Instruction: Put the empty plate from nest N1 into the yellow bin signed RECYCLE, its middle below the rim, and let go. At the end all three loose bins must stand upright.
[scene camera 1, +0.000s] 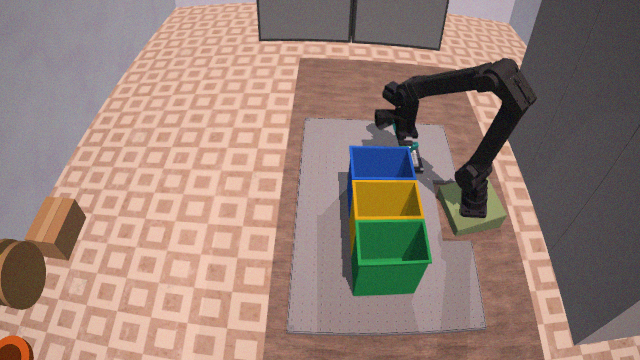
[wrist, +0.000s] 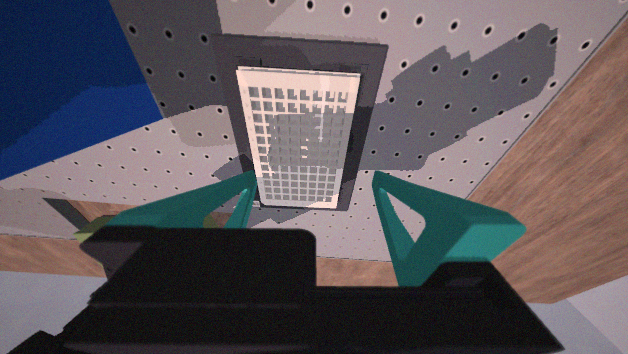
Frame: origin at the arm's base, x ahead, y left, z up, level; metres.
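Where they show: gripper, fingertip midpoint: (wrist: 314, 177); arm's base, link origin: (scene camera 1: 473, 202).
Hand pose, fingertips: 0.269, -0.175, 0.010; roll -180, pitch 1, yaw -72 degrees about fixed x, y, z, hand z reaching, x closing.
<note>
Things, the pixels of their top centre, and the offset from my fingertips, as dx, dy, dz. Level surfaces: height alone.
- white gridded plate, top centre: (wrist: 298, 156) (scene camera 1: 399, 154) +0.002, +0.015, -0.021
- yellow bin, top centre: (scene camera 1: 387, 198) +0.021, +0.352, +0.133
- blue bin, top centre: (scene camera 1: 382, 162) +0.054, +0.224, +0.133
- green bin, top centre: (scene camera 1: 393, 241) -0.012, +0.481, +0.133
- perforated grey board, surface height: dz -0.047
The white gridded plate (scene camera 1: 414, 156) (wrist: 302, 140) lies in a dark nest (scene camera 1: 420, 169) (wrist: 369, 90) beside the blue bin. No N1 label is readable. My gripper (scene camera 1: 406, 139) (wrist: 314, 177) is open and empty. It is above the board near the plate; in the wrist view its teal fingertips appear either side of the plate's lower part. The yellow bin (scene camera 1: 386, 200) stands upright between the blue bin (scene camera 1: 382, 164) (wrist: 60, 75) and the green bin (scene camera 1: 390, 277), which also stand upright. The RECYCLE sign does not show.
The three bins form a close row on the perforated grey board (scene camera 1: 307, 250) (wrist: 425, 192). The arm's base stands on a light green block (scene camera 1: 452, 200) right of the bins. A tall dark cabinet (scene camera 1: 580, 150) stands at the right.
</note>
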